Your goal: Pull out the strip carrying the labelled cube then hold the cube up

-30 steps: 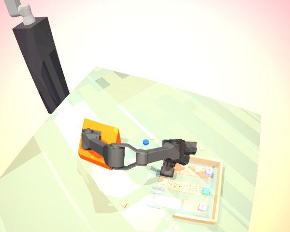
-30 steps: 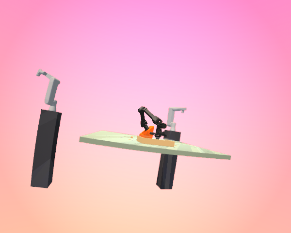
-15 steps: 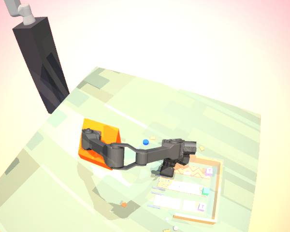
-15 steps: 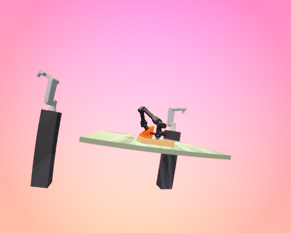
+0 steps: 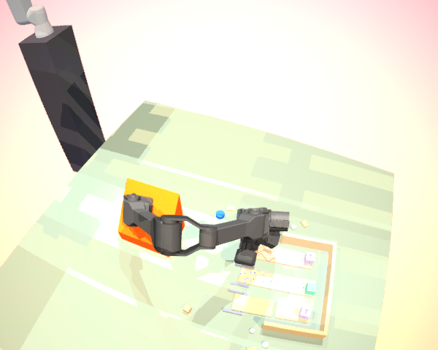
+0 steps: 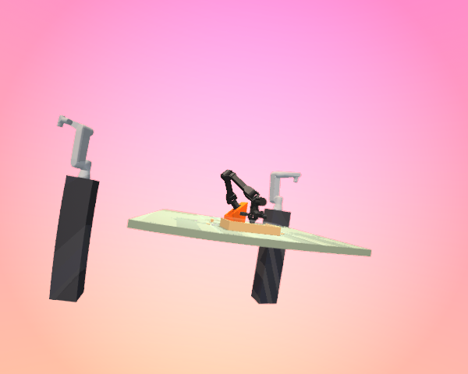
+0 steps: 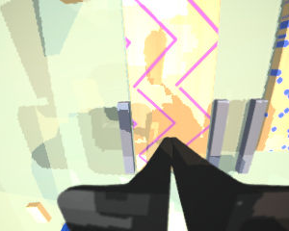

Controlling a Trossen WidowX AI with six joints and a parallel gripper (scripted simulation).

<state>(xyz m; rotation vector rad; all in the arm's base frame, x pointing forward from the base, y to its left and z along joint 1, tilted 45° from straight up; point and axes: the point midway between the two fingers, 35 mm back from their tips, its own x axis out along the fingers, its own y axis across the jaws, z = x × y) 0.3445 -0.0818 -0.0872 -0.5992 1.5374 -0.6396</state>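
Now: the zigzag strip 100 mm ahead of my gripper tip. Also, from my gripper tip: speckled strip: 110 mm ahead, 100 mm to the right; tan cube: 140 mm behind, 250 mm to the right; blue disc: 130 mm behind, 110 mm to the left.
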